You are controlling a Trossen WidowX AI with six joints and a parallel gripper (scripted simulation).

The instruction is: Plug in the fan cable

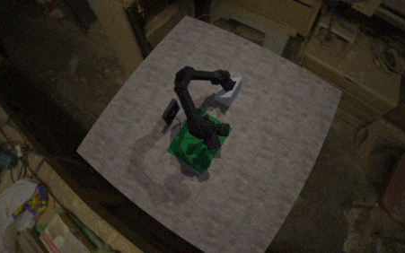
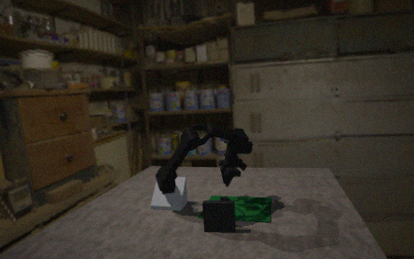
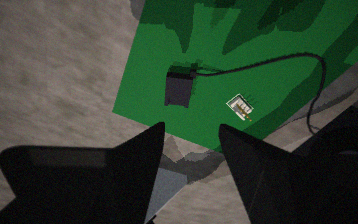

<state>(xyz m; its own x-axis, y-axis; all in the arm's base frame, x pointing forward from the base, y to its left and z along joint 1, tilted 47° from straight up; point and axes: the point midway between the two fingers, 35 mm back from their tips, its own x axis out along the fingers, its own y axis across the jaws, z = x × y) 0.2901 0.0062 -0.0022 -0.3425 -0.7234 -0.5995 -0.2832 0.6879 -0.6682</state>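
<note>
The dark plug lies 80 mm below my gripper tip, 10 mm to the left of it and 10 mm behind it. From my gripper tip the other things lie so: dark fan (250 mm to the right, 30 mm below, 20 mm behind); green board (110 mm below, 50 mm to the right, 50 mm ahead).
</note>
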